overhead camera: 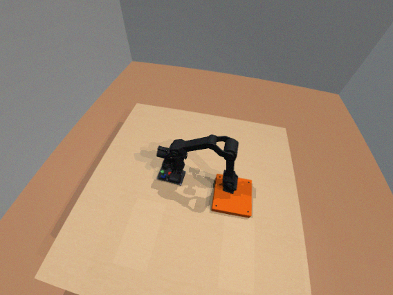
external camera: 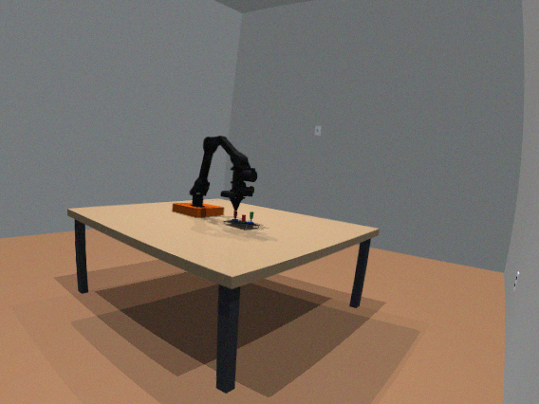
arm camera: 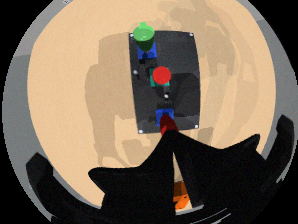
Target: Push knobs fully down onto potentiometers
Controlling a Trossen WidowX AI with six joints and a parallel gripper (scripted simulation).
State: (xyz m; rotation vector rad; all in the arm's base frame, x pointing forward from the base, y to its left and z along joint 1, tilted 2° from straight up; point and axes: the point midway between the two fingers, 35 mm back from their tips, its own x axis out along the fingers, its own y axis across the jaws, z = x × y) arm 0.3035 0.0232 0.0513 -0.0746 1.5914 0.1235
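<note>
The red knob is 20 mm below my gripper tip. The rest, counted from my gripper tip: green knob (90 mm ahead, 20 mm to the left, 10 mm below).
</note>
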